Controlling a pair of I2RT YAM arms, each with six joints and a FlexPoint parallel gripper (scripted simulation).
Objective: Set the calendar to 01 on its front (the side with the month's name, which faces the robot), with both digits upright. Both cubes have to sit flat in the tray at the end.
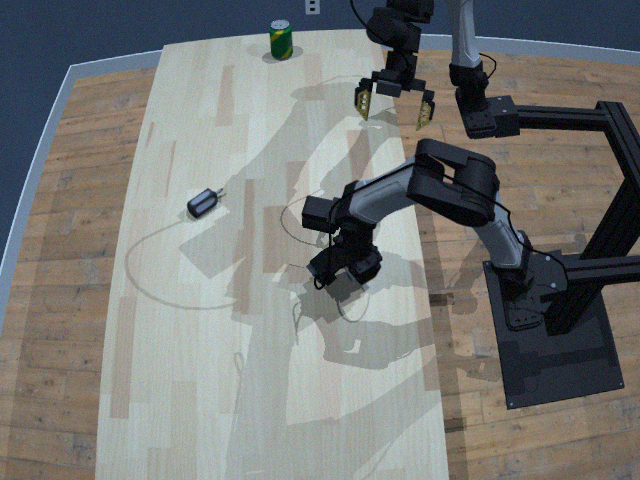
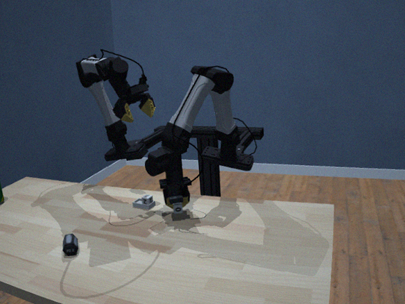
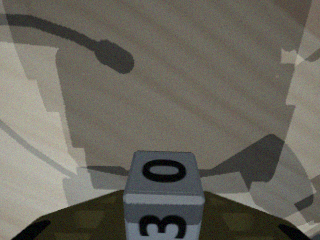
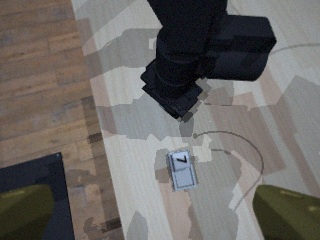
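Now: the grey tray 1 cm behind my left hand, 14 cm to the right of it and 1 cm below it. The rest, counted from my left hand: can: 18 cm ahead, 78 cm to the right, 4 cm above; then dark object: 34 cm ahead, 20 cm to the right.
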